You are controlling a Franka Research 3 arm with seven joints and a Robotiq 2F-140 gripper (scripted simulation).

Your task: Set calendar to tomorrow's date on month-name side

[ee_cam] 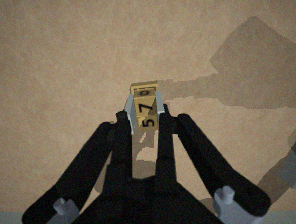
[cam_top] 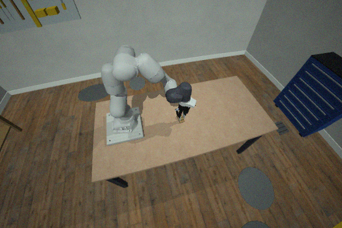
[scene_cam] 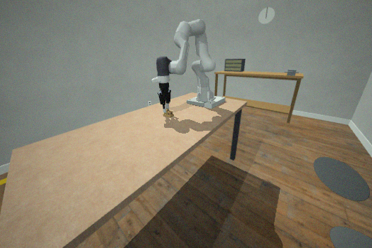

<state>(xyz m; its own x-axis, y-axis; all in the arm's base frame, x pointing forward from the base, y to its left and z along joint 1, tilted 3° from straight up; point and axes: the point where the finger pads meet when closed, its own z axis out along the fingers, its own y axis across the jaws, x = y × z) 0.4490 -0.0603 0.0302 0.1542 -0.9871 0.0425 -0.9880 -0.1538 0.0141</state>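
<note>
Now: hand 3 cm above the wooden digit cube. Also, from my hand: wooden tray 2 cm to the left, 6 cm below.
</note>
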